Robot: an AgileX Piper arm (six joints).
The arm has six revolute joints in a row. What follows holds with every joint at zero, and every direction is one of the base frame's. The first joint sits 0.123 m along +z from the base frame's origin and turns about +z. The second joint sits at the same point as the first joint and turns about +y. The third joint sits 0.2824 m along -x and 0.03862 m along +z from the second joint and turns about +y. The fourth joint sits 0.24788 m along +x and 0.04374 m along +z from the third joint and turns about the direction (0.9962, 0, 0.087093). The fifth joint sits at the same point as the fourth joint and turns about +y. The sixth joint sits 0.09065 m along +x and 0.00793 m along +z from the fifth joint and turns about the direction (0.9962, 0, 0.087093). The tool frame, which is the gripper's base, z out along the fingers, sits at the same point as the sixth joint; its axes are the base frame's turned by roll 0, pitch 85 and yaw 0 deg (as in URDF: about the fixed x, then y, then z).
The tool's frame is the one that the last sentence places.
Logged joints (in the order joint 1, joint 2, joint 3, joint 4, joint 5, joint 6), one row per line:
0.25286 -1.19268 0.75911 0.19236 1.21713 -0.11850
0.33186 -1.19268 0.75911 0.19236 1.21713 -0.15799
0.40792 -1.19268 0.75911 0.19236 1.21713 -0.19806
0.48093 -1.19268 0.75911 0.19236 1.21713 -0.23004
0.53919 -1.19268 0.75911 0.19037 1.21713 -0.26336
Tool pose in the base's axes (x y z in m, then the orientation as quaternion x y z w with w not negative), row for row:
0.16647 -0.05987 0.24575 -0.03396 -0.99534 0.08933 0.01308
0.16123 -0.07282 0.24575 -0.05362 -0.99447 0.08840 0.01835
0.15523 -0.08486 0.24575 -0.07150 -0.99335 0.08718 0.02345
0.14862 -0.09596 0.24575 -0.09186 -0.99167 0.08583 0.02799
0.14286 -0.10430 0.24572 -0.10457 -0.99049 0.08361 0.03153
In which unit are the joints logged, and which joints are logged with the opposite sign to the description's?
The joints are logged in radians. Opposite sign: joint 1, joint 2, joint 3, joint 4.
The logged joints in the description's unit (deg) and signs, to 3 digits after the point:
-14.488 68.336 -43.494 -11.021 69.736 -6.790
-19.014 68.336 -43.494 -11.021 69.736 -9.052
-23.372 68.336 -43.494 -11.021 69.736 -11.348
-27.555 68.336 -43.494 -11.021 69.736 -13.180
-30.893 68.336 -43.494 -10.907 69.736 -15.089

